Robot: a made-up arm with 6 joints.
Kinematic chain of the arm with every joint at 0, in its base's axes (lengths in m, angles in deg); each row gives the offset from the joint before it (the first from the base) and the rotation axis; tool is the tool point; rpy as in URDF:
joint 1: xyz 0 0 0.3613 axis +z
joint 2: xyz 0 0 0 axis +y
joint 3: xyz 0.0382 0 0.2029 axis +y
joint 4: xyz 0.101 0 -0.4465 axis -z
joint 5: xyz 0 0 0 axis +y
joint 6: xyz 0.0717 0 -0.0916 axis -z
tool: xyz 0 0 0 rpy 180 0 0
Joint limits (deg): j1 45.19..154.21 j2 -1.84..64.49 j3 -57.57..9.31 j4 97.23..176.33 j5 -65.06..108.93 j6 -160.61..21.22
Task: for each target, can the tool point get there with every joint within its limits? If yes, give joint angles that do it. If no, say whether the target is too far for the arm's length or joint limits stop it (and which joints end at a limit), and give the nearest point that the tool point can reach.
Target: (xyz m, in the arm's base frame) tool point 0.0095 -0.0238 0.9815
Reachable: no: joint limits stop it (at a limit: joint 2, joint 3, joint 4, joint 5) | nearest point 0.0769 -0.1926 0.3086 | short by 0.697 m
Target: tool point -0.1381 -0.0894 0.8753
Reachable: no: joint limits stop it (at a limit: joint 1, joint 2, joint 3, joint 4, joint 5) | nearest point -0.1409 -0.1521 0.3086 | short by 0.570 m
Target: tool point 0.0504 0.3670 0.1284
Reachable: yes | joints 92.18 21.78 -52.55 144.74 -35.33 -94.96
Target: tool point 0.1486 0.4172 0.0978
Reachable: yes | joints 75.57 18.05 -46.98 112.86 16.15 -72.89
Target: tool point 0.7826 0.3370 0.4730
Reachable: no: too far | nearest point 0.4336 0.3134 0.3765 | short by 0.363 m
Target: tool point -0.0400 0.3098 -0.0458
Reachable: yes | joints 84.99 45.68 -41.40 136.60 94.91 -66.88
